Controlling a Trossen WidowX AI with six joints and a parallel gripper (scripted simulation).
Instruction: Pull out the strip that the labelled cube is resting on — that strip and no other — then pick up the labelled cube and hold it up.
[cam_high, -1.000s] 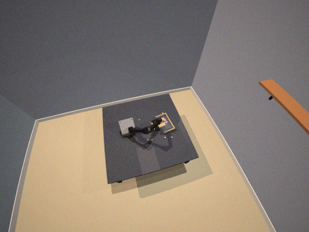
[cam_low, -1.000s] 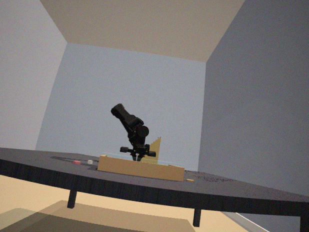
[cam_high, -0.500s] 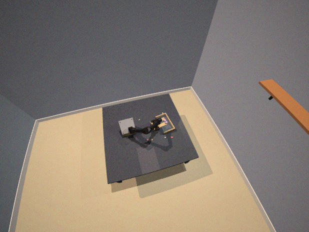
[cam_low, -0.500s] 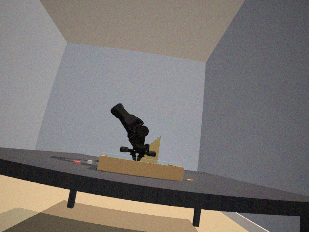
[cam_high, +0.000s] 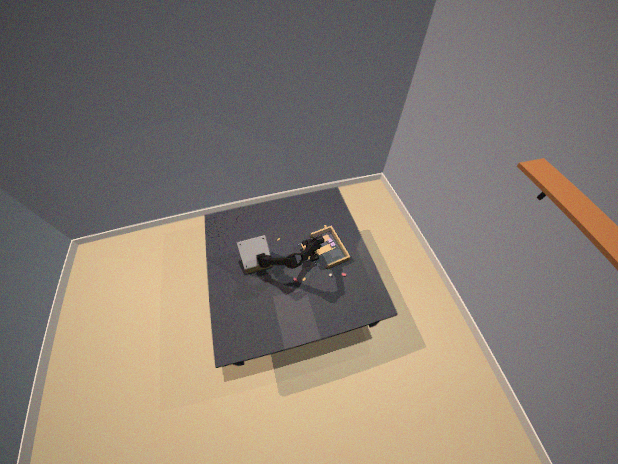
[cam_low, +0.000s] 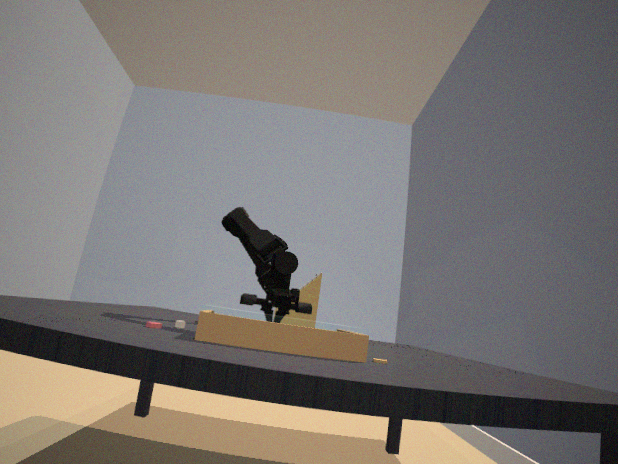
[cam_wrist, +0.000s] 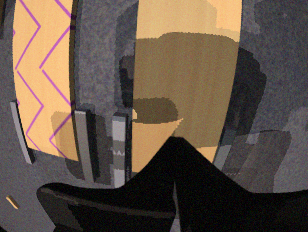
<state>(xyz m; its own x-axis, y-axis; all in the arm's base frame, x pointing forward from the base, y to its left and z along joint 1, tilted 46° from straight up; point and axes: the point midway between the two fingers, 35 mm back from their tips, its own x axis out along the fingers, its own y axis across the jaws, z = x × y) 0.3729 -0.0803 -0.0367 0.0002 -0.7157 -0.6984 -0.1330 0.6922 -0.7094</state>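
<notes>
My gripper tip is 90 mm short of the plain strip and 10 mm to the right of it. Also, from my gripper tip: small tan strip 230 mm to the left, 220 mm ahead.
</notes>
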